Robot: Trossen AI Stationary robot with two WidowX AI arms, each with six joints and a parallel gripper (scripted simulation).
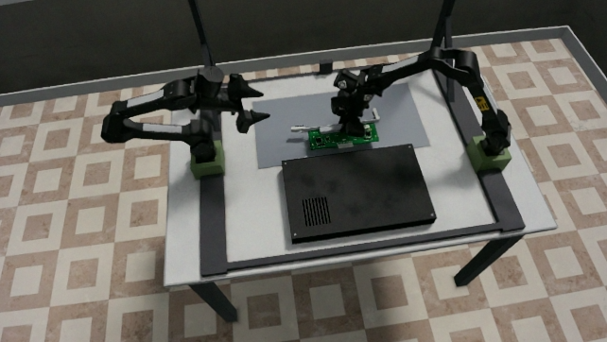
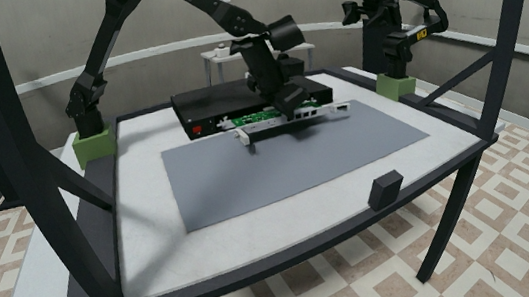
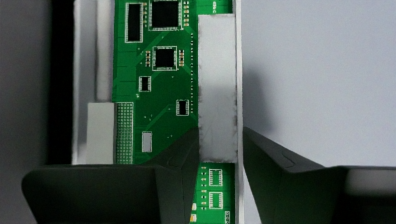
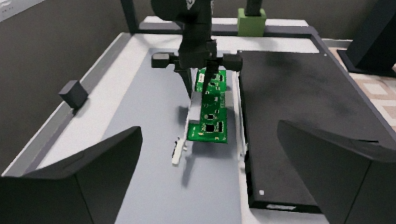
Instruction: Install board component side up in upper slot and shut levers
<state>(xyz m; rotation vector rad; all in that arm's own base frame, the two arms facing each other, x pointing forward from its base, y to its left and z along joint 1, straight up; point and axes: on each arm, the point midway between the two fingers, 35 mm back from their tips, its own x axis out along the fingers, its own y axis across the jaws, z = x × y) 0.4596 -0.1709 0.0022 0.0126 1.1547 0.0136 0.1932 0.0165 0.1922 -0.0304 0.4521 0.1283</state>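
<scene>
My left gripper is now 6 cm past the grey mat, 2 cm to the left of it and 8 cm above it. Also, from my left hand: black enclosure (22 cm ahead, 2 cm to the left, 4 cm below).
</scene>
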